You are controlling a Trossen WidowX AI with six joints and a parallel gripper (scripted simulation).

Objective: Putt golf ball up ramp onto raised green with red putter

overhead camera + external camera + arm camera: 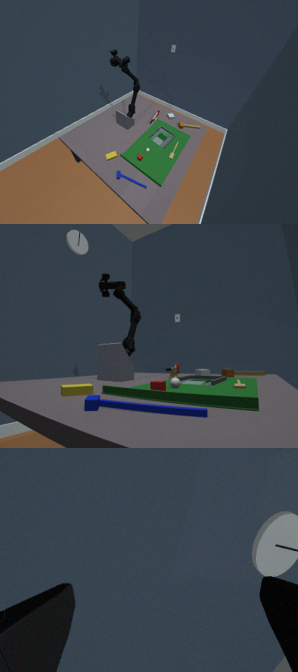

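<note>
My gripper tip is 72 cm above the tan piece, 55 cm short of it and 25 cm to the right of it. Also, from my gripper tip: yellow block (74 cm below, 61 cm ahead, 51 cm to the right); white block (73 cm below, 69 cm ahead, 44 cm to the left); white golf ball (82 cm ahead, 73 cm below, 21 cm to the right).
</note>
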